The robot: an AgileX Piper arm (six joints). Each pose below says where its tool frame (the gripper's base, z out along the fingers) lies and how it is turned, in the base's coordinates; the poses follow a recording.
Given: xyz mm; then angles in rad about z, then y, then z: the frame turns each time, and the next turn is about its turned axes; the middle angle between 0 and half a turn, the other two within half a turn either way.
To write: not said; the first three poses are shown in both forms.
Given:
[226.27 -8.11 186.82 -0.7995 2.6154 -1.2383]
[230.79 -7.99 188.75 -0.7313 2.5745 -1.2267]
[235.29 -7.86 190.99 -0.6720 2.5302 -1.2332]
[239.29 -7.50 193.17 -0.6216 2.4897 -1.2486]
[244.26 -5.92 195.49 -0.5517 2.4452 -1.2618]
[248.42 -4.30 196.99 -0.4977 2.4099 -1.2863]
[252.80 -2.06 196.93 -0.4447 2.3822 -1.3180]
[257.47 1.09 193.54 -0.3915 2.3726 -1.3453]
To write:
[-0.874 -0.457 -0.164 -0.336 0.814 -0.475 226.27 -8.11 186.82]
[-0.840 -0.511 -0.181 -0.366 0.781 -0.506 230.79 -7.99 188.75]
[-0.800 -0.570 -0.190 -0.398 0.740 -0.542 235.29 -7.86 190.99]
[-0.757 -0.625 -0.192 -0.429 0.697 -0.575 239.29 -7.50 193.17]
[-0.698 -0.689 -0.195 -0.463 0.642 -0.611 244.26 -5.92 195.49]
[-0.642 -0.744 -0.188 -0.494 0.588 -0.641 248.42 -4.30 196.99]
[-0.580 -0.796 -0.172 -0.526 0.528 -0.667 252.80 -2.06 196.93]
[-0.520 -0.840 -0.155 -0.562 0.474 -0.678 257.47 1.09 193.54]

